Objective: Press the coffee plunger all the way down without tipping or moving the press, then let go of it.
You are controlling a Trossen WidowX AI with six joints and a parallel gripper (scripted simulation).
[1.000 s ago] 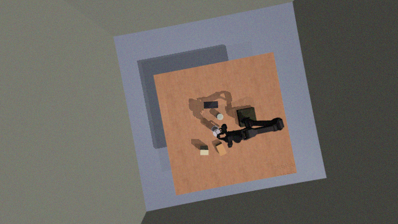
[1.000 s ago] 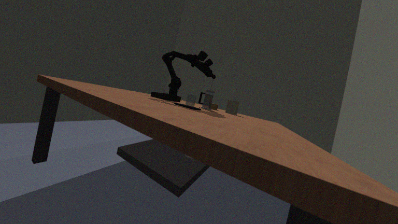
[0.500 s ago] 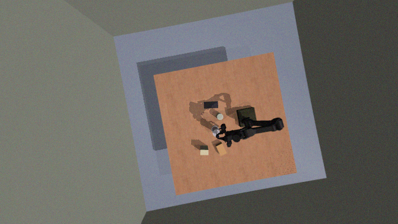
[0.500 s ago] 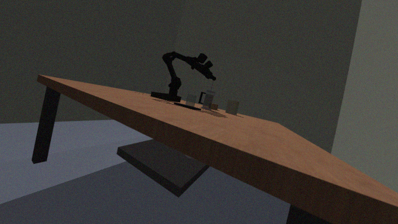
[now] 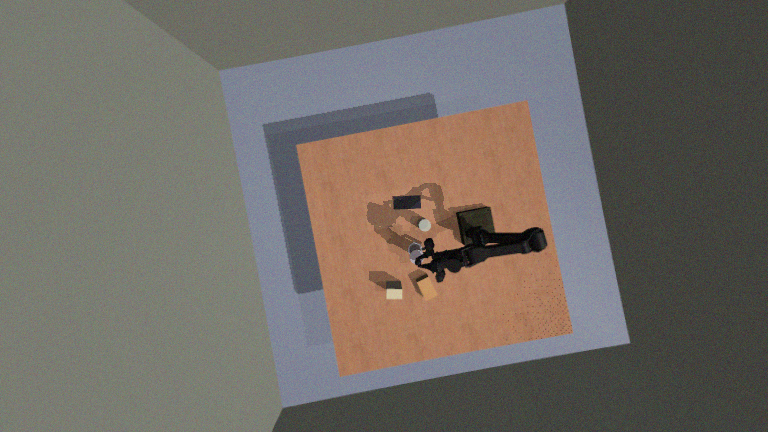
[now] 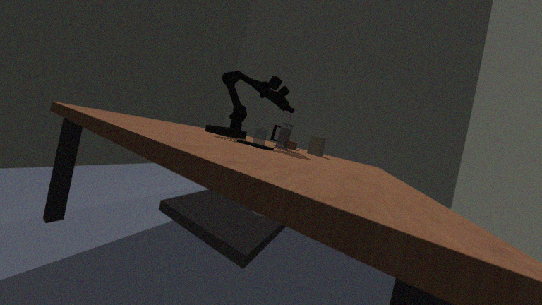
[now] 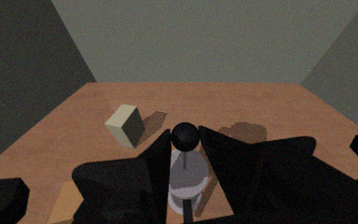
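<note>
Right now the coffee press is 11 cm below my gripper tip and 3 cm behind it. Also, from my gripper tip: flat dark slab: 27 cm to the right, 22 cm below, 2 cm behind; then orange block: 20 cm to the left, 20 cm below, 5 cm behind.
</note>
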